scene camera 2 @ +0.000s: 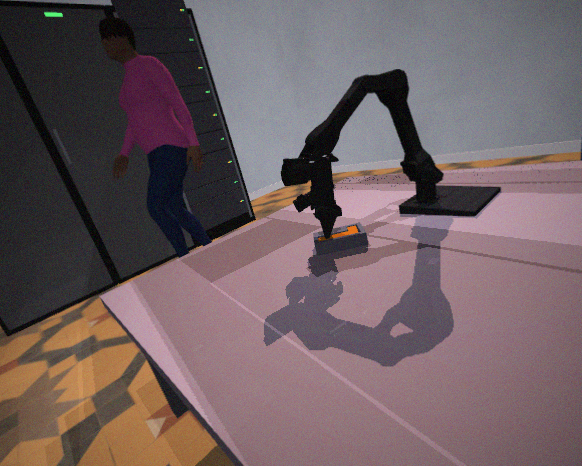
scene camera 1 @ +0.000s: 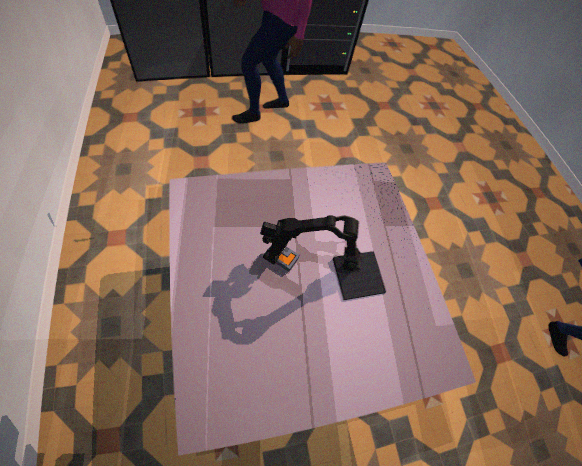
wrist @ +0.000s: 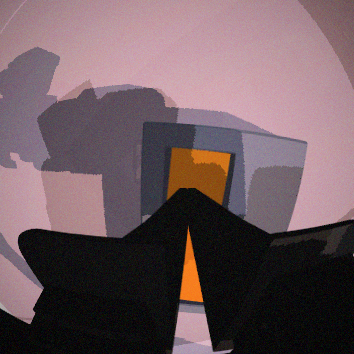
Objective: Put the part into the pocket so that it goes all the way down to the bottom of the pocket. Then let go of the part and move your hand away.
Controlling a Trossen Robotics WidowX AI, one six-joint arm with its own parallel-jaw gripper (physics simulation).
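Note:
The orange L-shaped part lies inside the pocket of the grey block. Its top looks level and about flush with the block's rim; the pocket's bottom is hidden. My gripper is shut with its fingertips together and nothing between them. The tips point down at the part's top, near one end of it, and look very close to or touching it. The fingers hide the middle of the part and much of the block in the wrist view.
The block stands on a pink table top. The arm's black base plate is to the right of the block. Dark cabinets and a person in a pink top are beyond the table.

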